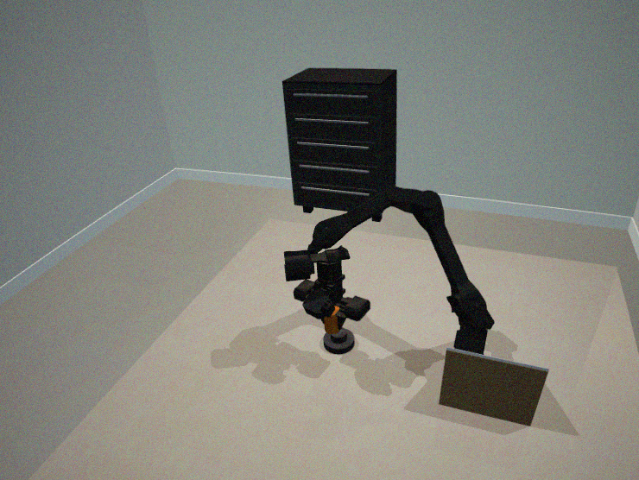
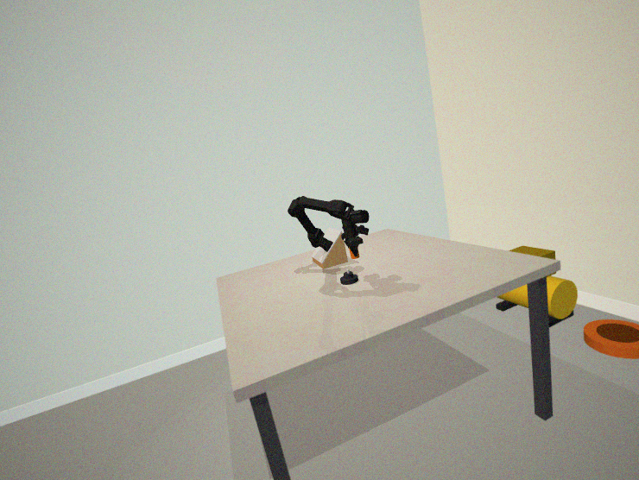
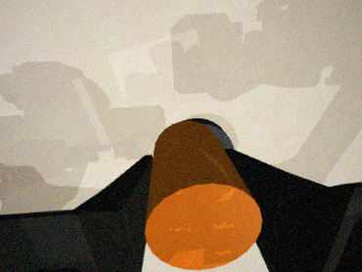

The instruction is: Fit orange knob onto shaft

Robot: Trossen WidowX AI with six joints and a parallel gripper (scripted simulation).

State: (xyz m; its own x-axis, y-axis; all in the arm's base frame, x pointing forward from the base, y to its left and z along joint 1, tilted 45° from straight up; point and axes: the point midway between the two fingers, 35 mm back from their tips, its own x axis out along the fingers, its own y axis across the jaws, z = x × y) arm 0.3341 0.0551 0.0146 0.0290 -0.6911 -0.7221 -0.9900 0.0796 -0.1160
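Right now my gripper tip is 80 mm above the dark round pedestal, 50 mm to the left of it and 10 mm short of it. From my gripper tip the other things lie so: orange knob 30 mm above.
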